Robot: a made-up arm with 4 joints. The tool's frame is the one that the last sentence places.
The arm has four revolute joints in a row. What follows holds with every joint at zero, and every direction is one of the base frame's.
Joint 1 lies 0.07 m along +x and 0.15 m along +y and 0.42 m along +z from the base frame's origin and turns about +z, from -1.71 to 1.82 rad.
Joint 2 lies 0.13 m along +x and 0.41 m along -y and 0.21 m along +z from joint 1 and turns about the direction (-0.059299, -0.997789, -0.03), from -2.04 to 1.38 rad.
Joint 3 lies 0.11 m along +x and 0.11 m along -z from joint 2 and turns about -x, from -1.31 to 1.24 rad.
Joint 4 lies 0.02 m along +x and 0.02 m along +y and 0.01 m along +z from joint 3 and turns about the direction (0.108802, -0.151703, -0.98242), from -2.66 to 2.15 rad.
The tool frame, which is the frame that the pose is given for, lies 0.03 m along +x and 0.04 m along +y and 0.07 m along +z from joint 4; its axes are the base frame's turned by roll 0.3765, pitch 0.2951 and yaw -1.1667 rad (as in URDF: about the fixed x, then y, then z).
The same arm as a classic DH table. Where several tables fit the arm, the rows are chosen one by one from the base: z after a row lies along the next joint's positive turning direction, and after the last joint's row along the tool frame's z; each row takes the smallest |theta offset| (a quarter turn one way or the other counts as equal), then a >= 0, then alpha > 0; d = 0 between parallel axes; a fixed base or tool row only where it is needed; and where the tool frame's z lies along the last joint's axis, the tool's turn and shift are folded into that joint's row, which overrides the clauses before.
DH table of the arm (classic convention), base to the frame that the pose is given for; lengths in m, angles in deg. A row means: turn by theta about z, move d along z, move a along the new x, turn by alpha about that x. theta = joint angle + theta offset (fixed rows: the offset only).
base (fixed): theta_offset 64.98, d 0, a 0.1655, alpha 0
joint 1: theta_offset -68.38, d 0.6421, a 0.1541, alpha 91.72
joint 2: theta_offset 89.9, d 0.4051, a -0.11, alpha -86.6
joint 3: theta_offset -79.5, d -0.1316, a -0.0182, alpha 96.25
joint 4: theta_offset -74.93, d -0.1429, a 0.0292, alpha -147.11
tool (fixed): theta_offset -57.91, d -0.0695, a 0, alpha 0
Joint limits (deg, base to tool): -97.98..104.28 -116.88..79.07 -75.06..71.05 -152.41..123.19

